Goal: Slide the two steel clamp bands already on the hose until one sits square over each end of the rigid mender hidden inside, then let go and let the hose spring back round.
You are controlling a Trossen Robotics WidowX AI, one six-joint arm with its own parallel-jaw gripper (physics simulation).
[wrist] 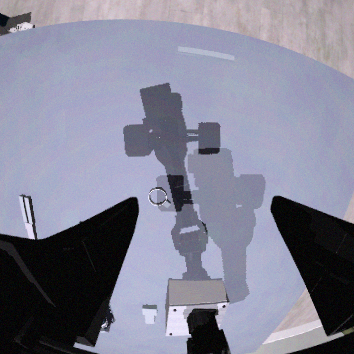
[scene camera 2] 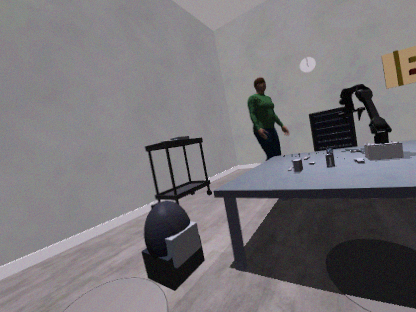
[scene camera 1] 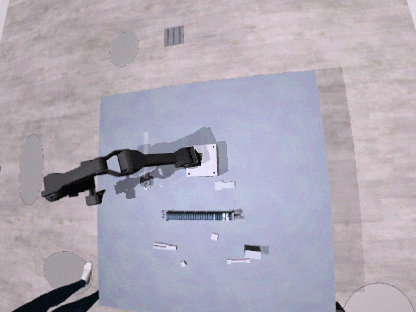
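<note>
The dark ribbed hose [scene camera 1: 197,215] lies straight between small metal end fittings on the blue table; it shows end-on in scene camera 2 [scene camera 2: 329,158]. Pale silver bands [scene camera 1: 227,216] show near the hose's right end in scene camera 1; they are too small to tell the clamp bands apart or whether they sit square. The mender inside is hidden. My gripper [scene camera 1: 73,194] [wrist: 206,203] is open and empty, high above the table's left side, well apart from the hose. In the wrist view, part of a metal piece [wrist: 107,317] shows beside the left finger.
A thin metal ring [scene camera 1: 146,181] [wrist: 158,197] lies left of the arm's white base plate [scene camera 1: 210,166]. A pale block [scene camera 1: 225,185] lies between base and hose. A slotted piece [scene camera 1: 165,246] [wrist: 27,215], small cube [scene camera 1: 214,236], white bar [scene camera 1: 238,261] and box [scene camera 1: 253,253] lie beyond the hose.
</note>
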